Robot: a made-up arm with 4 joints.
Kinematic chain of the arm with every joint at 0, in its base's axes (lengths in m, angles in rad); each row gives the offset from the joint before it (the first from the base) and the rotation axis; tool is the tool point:
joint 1: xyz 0 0 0.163 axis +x
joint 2: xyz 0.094 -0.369 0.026 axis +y
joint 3: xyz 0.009 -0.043 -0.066 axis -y
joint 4: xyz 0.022 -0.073 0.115 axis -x
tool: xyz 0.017 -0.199 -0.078
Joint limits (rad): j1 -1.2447..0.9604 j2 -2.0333..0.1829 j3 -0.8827..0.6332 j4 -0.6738..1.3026
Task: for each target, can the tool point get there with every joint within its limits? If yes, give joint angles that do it. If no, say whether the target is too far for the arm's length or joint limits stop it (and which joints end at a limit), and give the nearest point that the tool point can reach.
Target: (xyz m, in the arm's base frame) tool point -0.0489 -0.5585 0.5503
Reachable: yes | joints -0.5270 -1.0736 0.4369 0.8232
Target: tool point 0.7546 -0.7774 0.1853
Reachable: no: too far | nearest point 0.3602 -0.6160 0.1807 | short by 0.426 m
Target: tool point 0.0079 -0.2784 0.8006
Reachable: yes | joints -0.9115 -1.2674 -0.3143 0.8545
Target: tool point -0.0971 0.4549 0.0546
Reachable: no: joint limits stop it (at a limit: joint 1, joint 2, joint 3, joint 4) | nearest point -0.0166 -0.2094 -0.4385 | short by 0.831 m
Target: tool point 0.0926 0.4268 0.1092
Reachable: no: joint limits stop it (at a limit: joint 1, joint 3, joint 4) | nearest point 0.0930 0.0830 0.8381 | short by 0.806 m
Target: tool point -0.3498 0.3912 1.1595
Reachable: no: too far | nearest point -0.0554 0.0400 0.8236 | short by 0.568 m
